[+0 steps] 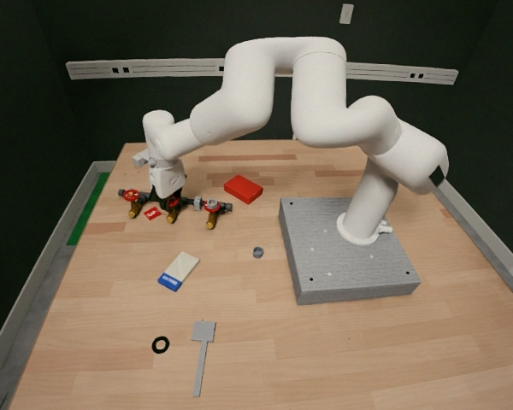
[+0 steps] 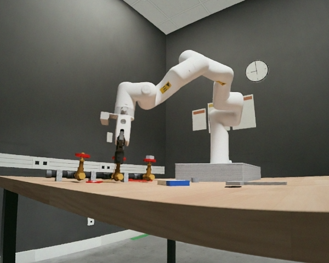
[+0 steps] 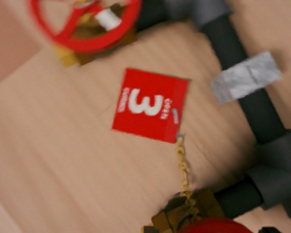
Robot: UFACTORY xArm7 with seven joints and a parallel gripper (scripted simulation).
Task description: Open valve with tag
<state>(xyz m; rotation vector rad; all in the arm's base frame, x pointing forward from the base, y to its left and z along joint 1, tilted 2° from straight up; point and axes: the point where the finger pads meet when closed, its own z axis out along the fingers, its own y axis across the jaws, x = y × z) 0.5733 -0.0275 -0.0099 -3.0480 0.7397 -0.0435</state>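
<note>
Now: hand 8 cm short of the red tag, 2 cm to the left of it and 8 cm above it. Also, from my hand: blue box (8 cm behind, 20 cm to the left, 8 cm below); then red block (20 cm behind, 17 cm to the right, 7 cm below); then grey cap (13 cm behind, 1 cm to the left, 1 cm above).
</note>
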